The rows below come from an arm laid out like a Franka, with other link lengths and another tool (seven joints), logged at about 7 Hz.
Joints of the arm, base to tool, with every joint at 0 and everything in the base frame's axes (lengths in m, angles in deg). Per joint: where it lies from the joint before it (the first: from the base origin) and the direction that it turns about. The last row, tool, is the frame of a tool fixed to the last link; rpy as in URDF.
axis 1: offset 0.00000 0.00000 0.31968 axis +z
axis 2: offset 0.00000 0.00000 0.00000 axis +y
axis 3: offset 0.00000 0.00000 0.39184 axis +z
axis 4: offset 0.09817 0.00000 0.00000 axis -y
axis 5: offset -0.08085 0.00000 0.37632 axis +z
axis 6: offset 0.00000 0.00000 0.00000 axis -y
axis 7: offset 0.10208 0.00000 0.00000 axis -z
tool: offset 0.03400 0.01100 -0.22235 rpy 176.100 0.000 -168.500
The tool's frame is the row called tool.
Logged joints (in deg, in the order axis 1, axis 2, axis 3, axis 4, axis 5, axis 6, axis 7), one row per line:
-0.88 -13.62 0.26 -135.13 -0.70 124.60 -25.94
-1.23 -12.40 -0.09 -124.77 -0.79 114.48 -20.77
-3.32 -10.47 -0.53 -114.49 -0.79 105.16 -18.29
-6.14 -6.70 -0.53 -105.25 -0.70 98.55 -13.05
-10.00 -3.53 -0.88 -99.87 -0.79 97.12 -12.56
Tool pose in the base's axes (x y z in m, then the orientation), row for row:
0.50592 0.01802 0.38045 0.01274 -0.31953 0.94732 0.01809
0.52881 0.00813 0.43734 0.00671 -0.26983 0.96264 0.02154
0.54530 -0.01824 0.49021 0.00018 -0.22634 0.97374 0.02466
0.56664 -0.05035 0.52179 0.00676 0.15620 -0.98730 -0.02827
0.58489 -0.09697 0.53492 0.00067 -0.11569 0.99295 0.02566
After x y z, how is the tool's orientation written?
As a quaternion, w x y z.
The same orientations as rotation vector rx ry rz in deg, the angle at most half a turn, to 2 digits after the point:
-57.05 169.15 3.23
-48.36 172.54 3.86
-40.74 175.25 4.44
28.00 -176.95 -5.07
-20.82 178.66 4.62

